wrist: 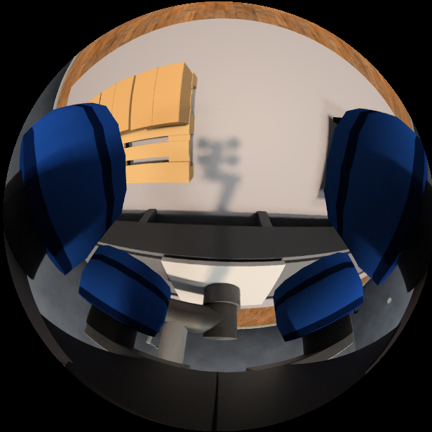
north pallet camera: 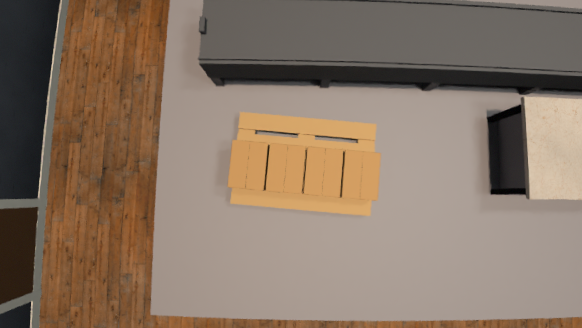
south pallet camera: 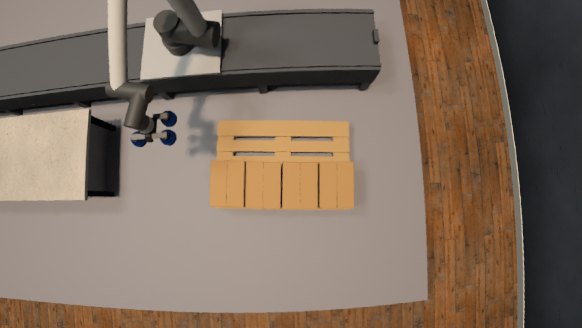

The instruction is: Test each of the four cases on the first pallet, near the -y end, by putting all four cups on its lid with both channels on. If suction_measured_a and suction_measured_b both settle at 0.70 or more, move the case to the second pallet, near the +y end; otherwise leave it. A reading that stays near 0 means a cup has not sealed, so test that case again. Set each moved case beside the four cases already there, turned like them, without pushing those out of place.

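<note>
Four tan cases stand side by side on the first pallet, along its side away from the rail. Part of that row also shows in the wrist view. In the north pallet view, four similar cases stand in a row on the second pallet, with bare boards on both long sides. My suction head hangs between the first pallet and the table, off the pallet. Its blue cups carry nothing, so it is open.
A pale-topped table stands between the pallets. The dark floor rail runs along one side of both pallets and the table. The white carriage plate bears the arm. The arm's shadow falls beside the first pallet.
</note>
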